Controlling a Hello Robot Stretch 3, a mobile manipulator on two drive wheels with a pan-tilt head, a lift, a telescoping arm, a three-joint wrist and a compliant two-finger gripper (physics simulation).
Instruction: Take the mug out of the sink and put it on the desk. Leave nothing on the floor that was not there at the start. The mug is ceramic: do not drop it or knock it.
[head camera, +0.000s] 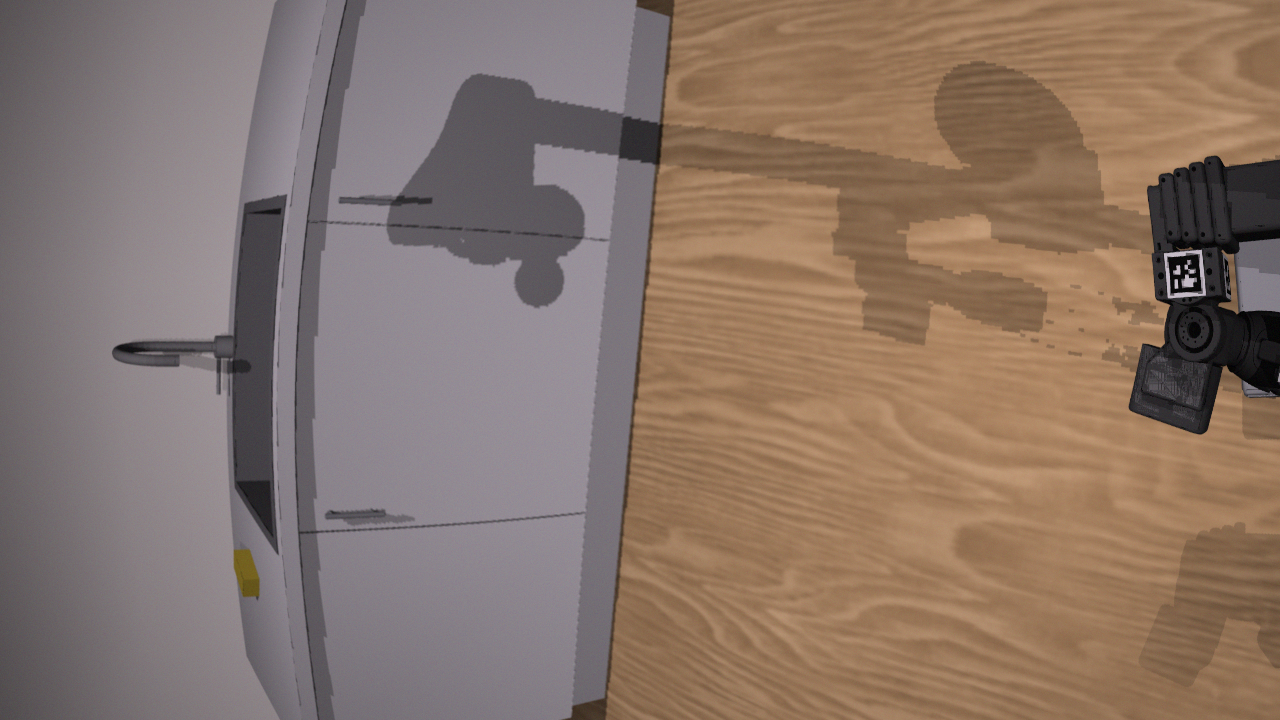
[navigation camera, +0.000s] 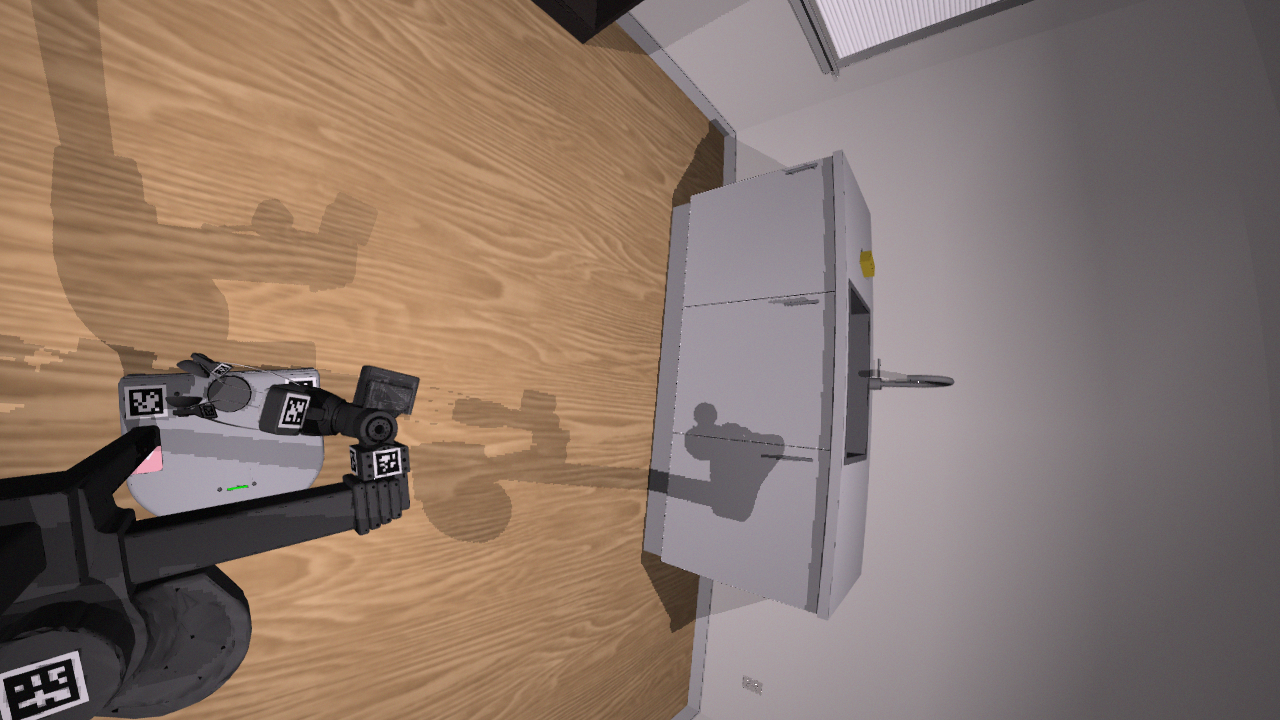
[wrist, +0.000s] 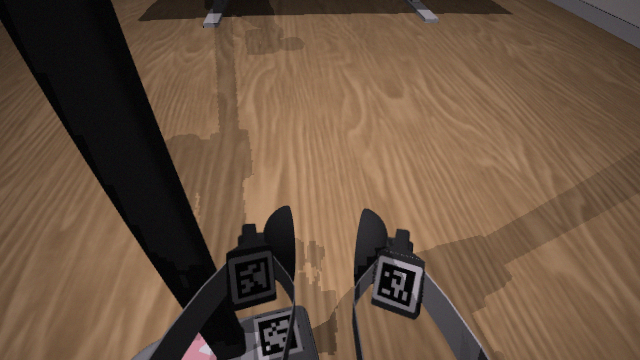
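Where they show: gripper, fingertip midpoint: (navigation camera: 175, 381) (wrist: 325, 234); robot's base at its link origin: (navigation camera: 230, 392).
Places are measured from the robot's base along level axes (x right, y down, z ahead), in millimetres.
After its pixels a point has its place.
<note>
The sink (head camera: 256, 376) @[z -37, x 2026, y -849 mm] (navigation camera: 857, 385) @[z -115, x 2010, y -864 mm] is a dark recess in the top of a grey-white counter. The views look across it at a low angle, so its bottom is hidden and the mug does not show. My gripper (navigation camera: 189, 383) @[z 41, x -59, y -479 mm] (wrist: 325, 234) @[z 41, x -59, y -479 mm] is open and empty. It hangs over my own base, well away from the counter, with bare floor between its fingers in the wrist view. At the top of the wrist view two pale feet of a piece of furniture stand on the floor; I cannot tell whether it is the desk.
A grey faucet (head camera: 170, 349) (navigation camera: 913, 381) rises behind the sink. A yellow block (head camera: 246, 573) @[z 422, x 1923, y -940 mm] (navigation camera: 866, 263) @[z 425, x 1917, y -936 mm] lies on the counter beside it. The cabinet front (head camera: 465, 376) @[z -27, x 1572, y -478 mm] (navigation camera: 756, 241) @[z 541, x 1680, y -525 mm] has bar handles. A dark piece of furniture (navigation camera: 586, 13) @[z 1525, x 1073, y -101 mm] shows at the top edge of the navigation view.
</note>
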